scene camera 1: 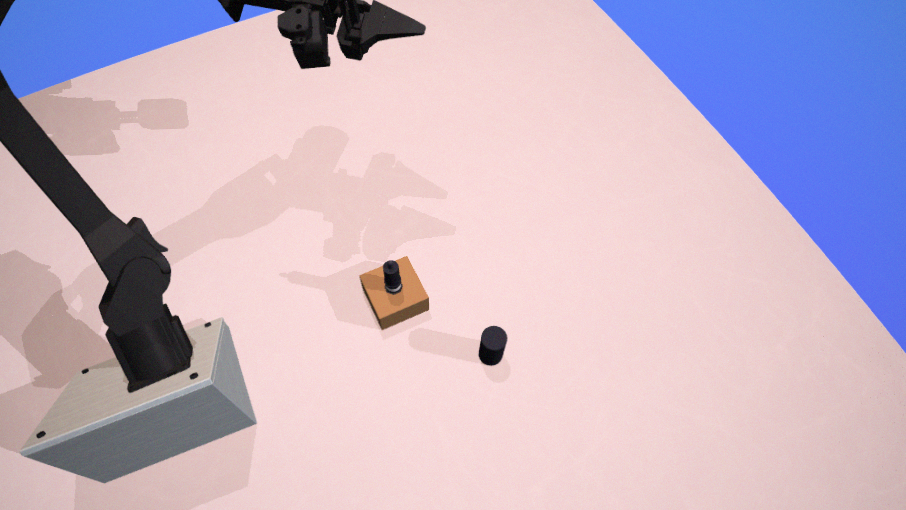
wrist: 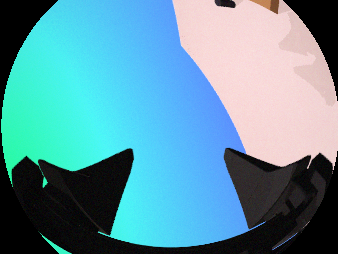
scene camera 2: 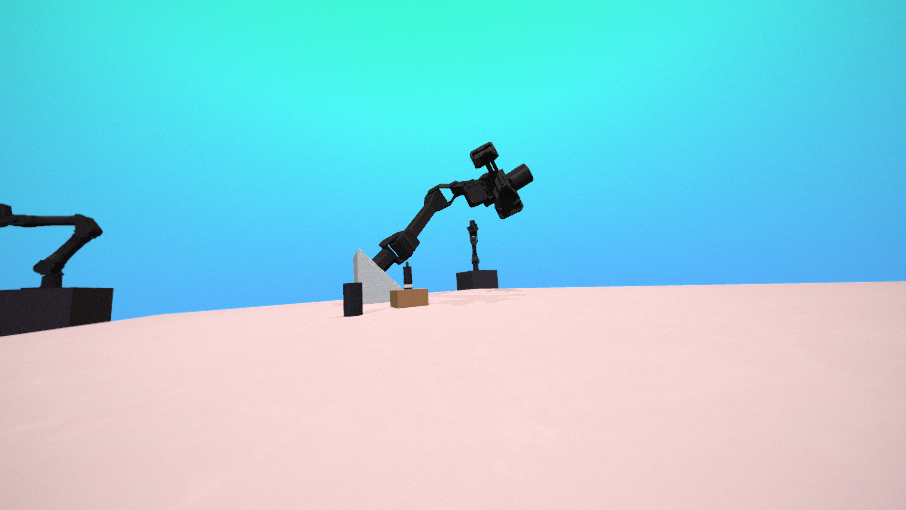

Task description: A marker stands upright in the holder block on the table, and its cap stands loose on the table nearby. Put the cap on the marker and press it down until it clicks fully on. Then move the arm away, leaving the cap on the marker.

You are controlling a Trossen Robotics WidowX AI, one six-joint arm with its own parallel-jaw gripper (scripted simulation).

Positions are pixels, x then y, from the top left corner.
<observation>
A marker cap (scene camera 1: 494, 339) is 67 cm from the lens. A holder block (scene camera 1: 423, 306) is 72 cm from the lens.
</observation>
